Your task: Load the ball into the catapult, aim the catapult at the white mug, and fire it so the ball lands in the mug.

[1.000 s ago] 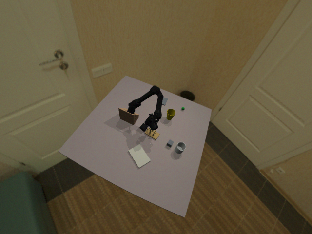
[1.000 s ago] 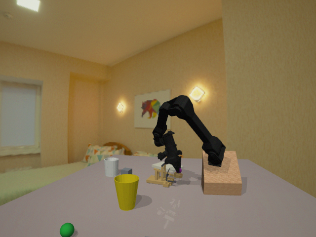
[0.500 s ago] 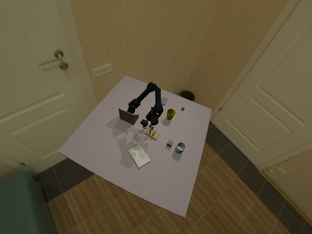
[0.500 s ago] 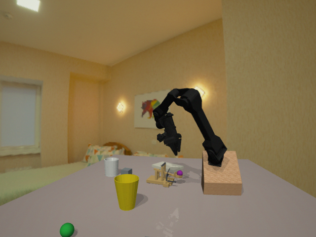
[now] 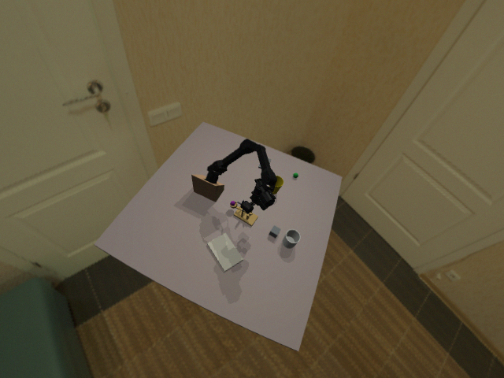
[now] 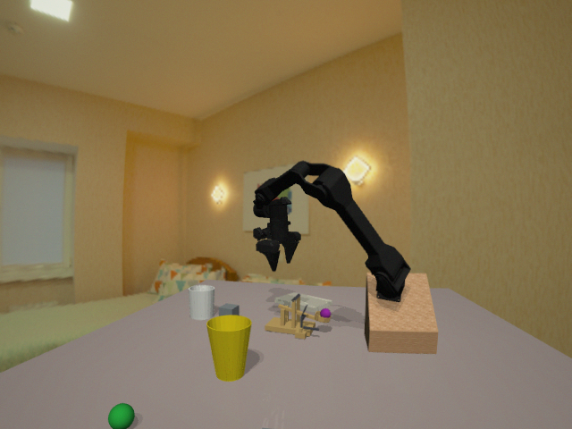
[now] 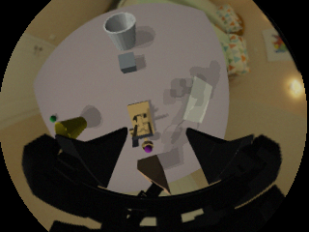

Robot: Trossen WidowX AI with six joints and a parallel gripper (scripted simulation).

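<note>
The purple ball is 15 cm behind my gripper tip, 13 cm below it and 3 cm to the left of it. From my gripper tip the other things lie so: wooden catapult 14 cm below, 8 cm behind, 5 cm to the left; then white slab 24 cm to the right, 18 cm below, 2 cm behind; then small grey cube 17 cm ahead, 16 cm below, 4 cm to the left.
</note>
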